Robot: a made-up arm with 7 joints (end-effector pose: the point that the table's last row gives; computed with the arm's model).
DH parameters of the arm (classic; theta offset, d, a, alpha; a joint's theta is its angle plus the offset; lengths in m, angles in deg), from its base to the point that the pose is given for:
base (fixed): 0 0 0 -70
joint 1: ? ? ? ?
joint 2: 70 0 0 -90
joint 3: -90 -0.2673 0.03 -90
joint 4: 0 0 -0.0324 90
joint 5: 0 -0.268 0 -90
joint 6: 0 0 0 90
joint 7: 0 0 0 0
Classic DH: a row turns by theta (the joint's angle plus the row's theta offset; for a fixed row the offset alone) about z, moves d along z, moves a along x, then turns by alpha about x.
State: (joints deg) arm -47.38 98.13 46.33 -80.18 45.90 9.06 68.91
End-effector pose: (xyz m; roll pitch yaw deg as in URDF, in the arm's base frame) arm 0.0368 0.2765 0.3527 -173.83 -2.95 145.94
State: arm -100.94 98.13 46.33 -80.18 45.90 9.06 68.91
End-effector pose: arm -0.1687 0.2993 0.2902 147.71 31.30 116.14
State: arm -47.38 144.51 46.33 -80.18 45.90 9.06 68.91
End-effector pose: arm -0.1354 0.0207 0.4283 153.16 -0.93 -179.91
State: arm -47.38 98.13 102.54 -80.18 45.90 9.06 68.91
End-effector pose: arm -0.1930 0.3400 0.2222 151.23 41.94 120.55
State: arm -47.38 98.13 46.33 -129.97 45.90 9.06 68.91
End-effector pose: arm 0.0045 0.0653 0.2752 138.28 -20.33 157.45
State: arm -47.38 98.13 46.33 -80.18 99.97 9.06 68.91
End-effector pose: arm 0.0368 0.2765 0.3527 -173.13 -4.92 91.86
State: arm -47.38 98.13 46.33 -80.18 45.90 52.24 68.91
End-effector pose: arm 0.0368 0.2765 0.3527 -132.10 -16.52 138.94
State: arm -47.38 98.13 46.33 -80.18 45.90 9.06 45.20
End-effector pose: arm 0.0368 0.2765 0.3527 -175.53 -5.18 169.61
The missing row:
joint 1: 90 0 0 90
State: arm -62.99 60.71 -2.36 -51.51 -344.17 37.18 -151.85
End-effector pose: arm 0.4152 0.2633 0.1327 104.58 84.66 -44.81
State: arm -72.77 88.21 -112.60 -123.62 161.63 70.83 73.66
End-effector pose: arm 0.2428 0.1031 -0.1587 60.37 60.26 110.07
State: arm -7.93 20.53 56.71 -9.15 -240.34 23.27 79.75
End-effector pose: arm 0.0961 0.2173 -0.4833 29.64 34.33 -102.55
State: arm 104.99 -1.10 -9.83 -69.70 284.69 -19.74 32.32
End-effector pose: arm -0.4049 -0.1154 -0.2199 -16.81 12.60 -14.32
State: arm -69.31 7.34 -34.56 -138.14 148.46 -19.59 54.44
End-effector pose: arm 0.1222 -0.1939 0.0985 -147.88 16.13 -49.85
